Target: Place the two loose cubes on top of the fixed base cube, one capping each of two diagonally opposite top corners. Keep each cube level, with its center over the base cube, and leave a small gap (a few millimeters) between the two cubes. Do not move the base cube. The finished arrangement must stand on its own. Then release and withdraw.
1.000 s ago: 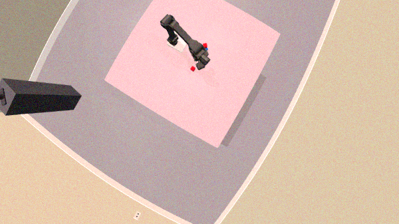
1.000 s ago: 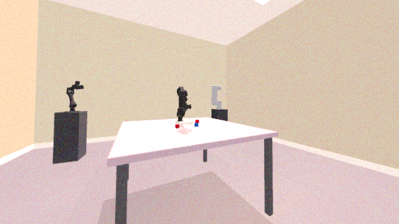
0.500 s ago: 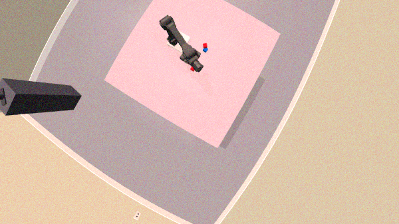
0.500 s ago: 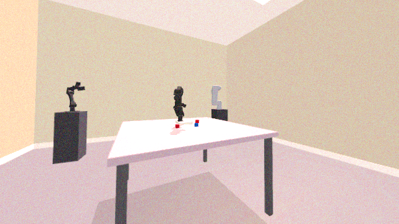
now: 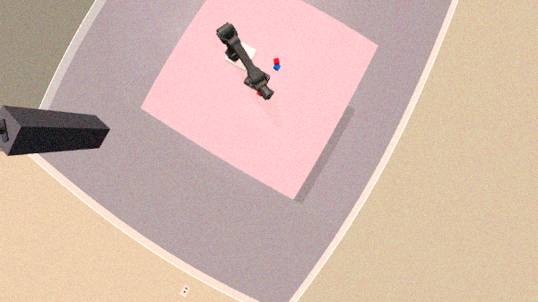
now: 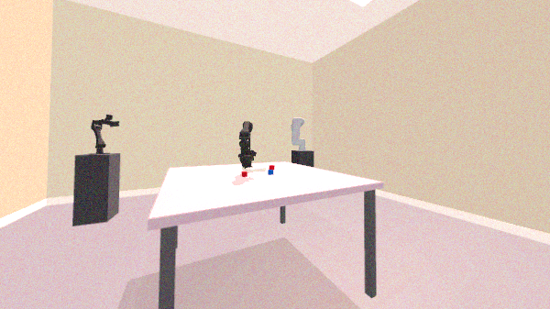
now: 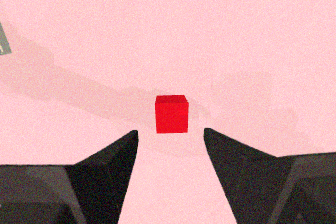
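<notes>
My gripper tip is now 210 mm to the right of the blue cube, 50 mm above it and 10 mm past it.
</notes>
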